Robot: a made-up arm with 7 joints.
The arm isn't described. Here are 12 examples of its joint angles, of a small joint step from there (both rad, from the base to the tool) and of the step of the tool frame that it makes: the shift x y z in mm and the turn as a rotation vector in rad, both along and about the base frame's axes.
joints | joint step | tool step
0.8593 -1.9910 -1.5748 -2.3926 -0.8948 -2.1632 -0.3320 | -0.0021 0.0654 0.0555 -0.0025 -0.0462 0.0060 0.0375 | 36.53 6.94 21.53 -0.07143 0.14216 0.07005
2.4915 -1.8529 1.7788 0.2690 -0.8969 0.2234 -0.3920 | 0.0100 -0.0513 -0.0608 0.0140 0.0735 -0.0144 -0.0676 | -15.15 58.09 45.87 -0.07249 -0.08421 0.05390
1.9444 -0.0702 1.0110 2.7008 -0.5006 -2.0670 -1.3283 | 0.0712 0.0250 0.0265 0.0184 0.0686 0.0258 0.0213 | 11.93 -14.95 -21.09 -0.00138 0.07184 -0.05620
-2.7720 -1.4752 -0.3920 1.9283 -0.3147 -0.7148 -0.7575 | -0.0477 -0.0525 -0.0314 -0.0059 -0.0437 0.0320 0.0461 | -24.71 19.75 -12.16 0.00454 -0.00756 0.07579
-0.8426 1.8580 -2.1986 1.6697 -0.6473 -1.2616 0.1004 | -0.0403 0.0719 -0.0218 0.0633 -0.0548 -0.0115 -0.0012 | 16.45 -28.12 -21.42 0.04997 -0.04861 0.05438
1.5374 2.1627 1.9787 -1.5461 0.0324 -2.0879 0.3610 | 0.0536 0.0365 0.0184 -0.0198 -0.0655 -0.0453 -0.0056 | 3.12 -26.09 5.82 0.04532 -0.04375 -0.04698
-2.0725 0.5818 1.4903 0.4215 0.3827 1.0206 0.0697 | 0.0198 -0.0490 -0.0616 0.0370 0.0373 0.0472 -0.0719 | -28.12 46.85 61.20 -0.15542 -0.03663 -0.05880
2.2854 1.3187 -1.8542 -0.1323 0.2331 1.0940 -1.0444 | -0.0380 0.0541 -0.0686 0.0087 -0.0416 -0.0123 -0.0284 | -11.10 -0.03 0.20 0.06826 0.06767 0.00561
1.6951 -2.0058 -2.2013 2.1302 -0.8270 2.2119 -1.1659 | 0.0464 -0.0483 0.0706 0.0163 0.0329 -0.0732 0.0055 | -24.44 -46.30 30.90 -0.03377 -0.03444 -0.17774
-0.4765 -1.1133 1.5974 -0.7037 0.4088 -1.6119 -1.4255 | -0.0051 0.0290 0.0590 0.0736 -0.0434 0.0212 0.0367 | -11.99 -5.21 -14.97 -0.00605 -0.03856 0.03689
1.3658 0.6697 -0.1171 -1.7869 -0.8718 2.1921 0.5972 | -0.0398 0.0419 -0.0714 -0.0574 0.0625 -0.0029 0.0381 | 7.67 12.45 25.95 0.00718 0.06212 -0.02022
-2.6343 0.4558 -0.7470 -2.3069 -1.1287 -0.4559 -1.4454 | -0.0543 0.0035 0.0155 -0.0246 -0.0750 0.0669 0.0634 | 14.12 -11.65 -22.20 0.11124 0.05473 0.06604
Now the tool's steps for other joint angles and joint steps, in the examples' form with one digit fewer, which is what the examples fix.
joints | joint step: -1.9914 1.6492 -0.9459 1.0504 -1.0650 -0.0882 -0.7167 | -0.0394 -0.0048 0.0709 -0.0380 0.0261 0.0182 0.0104
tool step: 46.5 -39.0 -11.3 0.0559 0.0497 0.0653
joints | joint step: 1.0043 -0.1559 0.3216 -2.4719 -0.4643 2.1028 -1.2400 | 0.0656 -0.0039 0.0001 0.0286 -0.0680 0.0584 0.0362
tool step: 23.9 -35.0 -30.8 -0.1150 0.0500 -0.0325
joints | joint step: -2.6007 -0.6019 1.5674 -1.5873 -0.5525 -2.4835 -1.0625 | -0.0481 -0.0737 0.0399 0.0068 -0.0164 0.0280 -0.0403
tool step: -7.8 14.4 17.6 -0.0031 -0.0153 -0.0025
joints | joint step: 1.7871 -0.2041 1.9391 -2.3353 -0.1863 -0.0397 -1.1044 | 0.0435 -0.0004 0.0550 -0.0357 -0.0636 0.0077 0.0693
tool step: 3.0 -51.4 6.7 -0.0938 0.0154 0.0161
